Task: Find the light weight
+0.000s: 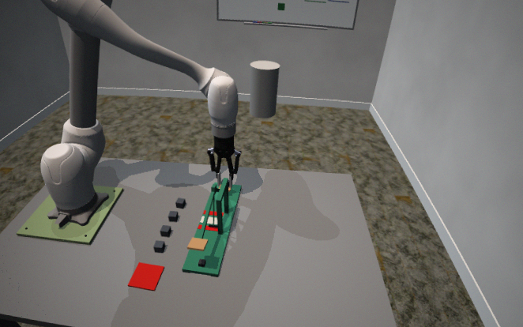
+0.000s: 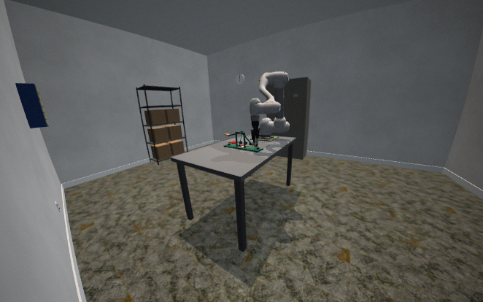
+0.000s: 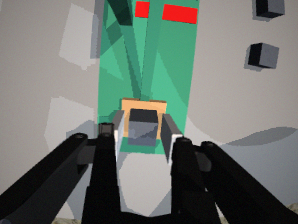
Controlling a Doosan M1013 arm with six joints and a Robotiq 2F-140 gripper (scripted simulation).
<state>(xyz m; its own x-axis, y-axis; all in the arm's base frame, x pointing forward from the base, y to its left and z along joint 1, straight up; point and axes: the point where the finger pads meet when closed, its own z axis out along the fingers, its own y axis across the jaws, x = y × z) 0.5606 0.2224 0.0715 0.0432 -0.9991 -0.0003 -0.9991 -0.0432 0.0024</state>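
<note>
Now: the dark weight 30 mm below my hand. From my hand the other things lie so: green rocker balance: 10 mm ahead, 180 mm to the right, 10 mm above; then red dish: 150 mm behind, 450 mm to the right, 80 mm below.
</note>
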